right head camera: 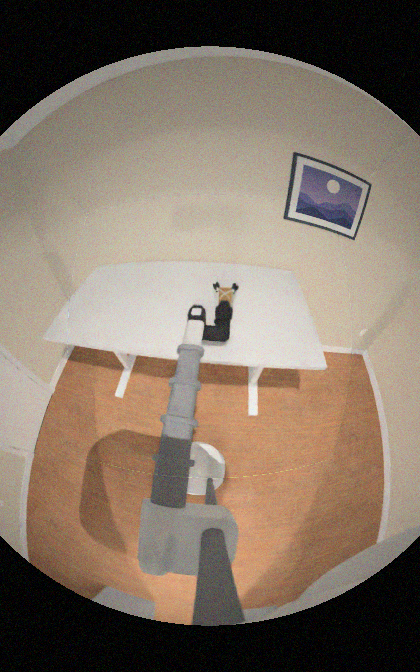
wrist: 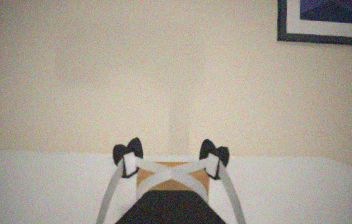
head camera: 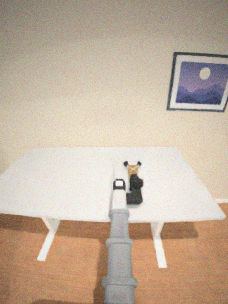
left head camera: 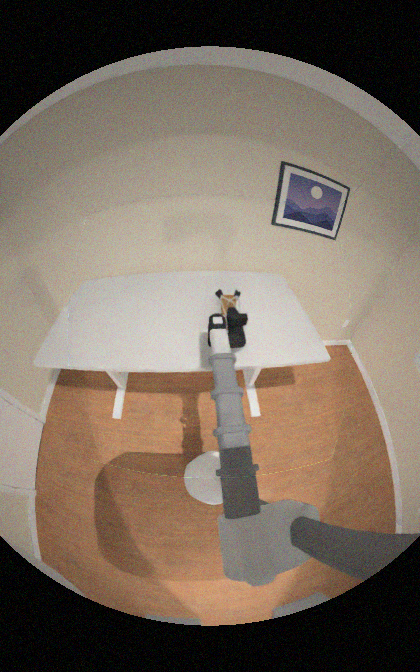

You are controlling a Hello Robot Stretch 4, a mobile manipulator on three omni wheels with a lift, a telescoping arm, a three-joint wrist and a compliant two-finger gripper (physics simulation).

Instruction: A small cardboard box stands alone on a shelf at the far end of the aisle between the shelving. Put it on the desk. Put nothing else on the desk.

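Places are measured from the robot's base along level axes (x right, y ahead, z up), in metres.
Pixels of known places: gripper, fingertip midpoint: [wrist: 171, 151] [head camera: 132, 161].
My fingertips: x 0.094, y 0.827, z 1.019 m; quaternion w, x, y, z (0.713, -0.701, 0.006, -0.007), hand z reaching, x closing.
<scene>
Behind a point stands the place of what it marks.
The small cardboard box [head camera: 133, 170] {x 0.095, y 0.753, z 1.000 m} [left head camera: 229, 301] [right head camera: 226, 295] [wrist: 171, 186] {x 0.093, y 0.751, z 1.005 m} is orange-brown and sits between the fingers of my gripper [head camera: 132, 164] {x 0.094, y 0.827, z 1.019 m} [left head camera: 228, 294] [right head camera: 225, 287] [wrist: 171, 151] {x 0.094, y 0.827, z 1.019 m}. The gripper is shut on the box, with a finger at each side. The box is over the white desk [head camera: 65, 175] {x -0.395, y 0.789, z 0.923 m} [left head camera: 125, 320] [right head camera: 140, 305] [wrist: 50, 190] {x -0.106, y 0.936, z 0.923 m}, right of its middle and well in from the front edge. It is low over the top; whether its underside touches the desk is hidden. The gripper's crossed straps and black body cover part of the box in the wrist view.
The telescoping arm [head camera: 120, 255] {x 0.003, y 0.231, z 1.120 m} [left head camera: 230, 407] [right head camera: 182, 400] reaches over the desk's front edge. A beige wall stands behind the desk, with a framed mountain picture [head camera: 200, 82] {x 0.680, y 1.223, z 1.520 m} [left head camera: 311, 201] [right head camera: 327, 196] [wrist: 327, 12] {x 0.584, y 1.225, z 1.375 m} at the right. White desk legs stand on the wood floor.
</scene>
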